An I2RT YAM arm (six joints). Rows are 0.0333 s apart.
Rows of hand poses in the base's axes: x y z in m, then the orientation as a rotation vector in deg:
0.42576, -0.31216, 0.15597, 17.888, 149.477, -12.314
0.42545, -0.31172, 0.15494, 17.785, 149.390, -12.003
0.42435, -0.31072, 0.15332, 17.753, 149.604, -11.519
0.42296, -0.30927, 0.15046, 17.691, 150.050, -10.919
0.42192, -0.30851, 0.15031, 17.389, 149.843, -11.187
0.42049, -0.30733, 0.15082, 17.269, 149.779, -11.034
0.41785, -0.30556, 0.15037, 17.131, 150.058, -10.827
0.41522, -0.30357, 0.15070, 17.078, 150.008, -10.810
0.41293, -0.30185, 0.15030, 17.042, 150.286, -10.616
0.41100, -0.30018, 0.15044, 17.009, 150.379, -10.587
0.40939, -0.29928, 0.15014, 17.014, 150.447, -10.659
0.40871, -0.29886, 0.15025, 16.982, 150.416, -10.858
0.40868, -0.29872, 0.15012, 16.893, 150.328, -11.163
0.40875, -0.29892, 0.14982, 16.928, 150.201, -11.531
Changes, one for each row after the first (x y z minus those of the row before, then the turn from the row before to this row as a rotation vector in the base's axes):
-0.00031, 0.00044, -0.00103, 0.183, -0.136, 0.131
-0.00110, 0.00100, -0.00162, 0.363, 0.138, 0.119
-0.00139, 0.00145, -0.00286, 0.472, 0.350, 0.166
-0.00104, 0.00076, -0.00015, -0.275, -0.179, 0.160
-0.00143, 0.00118, 0.00051, 0.074, -0.089, 0.113
-0.00264, 0.00177, -0.00045, 0.158, 0.240, 0.143
-0.00263, 0.00199, 0.00033, -0.005, -0.054, 0.040
-0.00229, 0.00172, -0.00040, 0.168, 0.246, 0.068
-0.00193, 0.00167, 0.00014, 0.027, 0.086, 0.031
-0.00161, 0.00090, -0.00030, -0.040, 0.077, -0.015
-0.00068, 0.00042, 0.00011, -0.149, -0.005, -0.014
-0.00003, 0.00014, -0.00013, -0.242, -0.048, 0.006
0.00007, -0.00020, -0.00030, -0.268, -0.072, -0.095

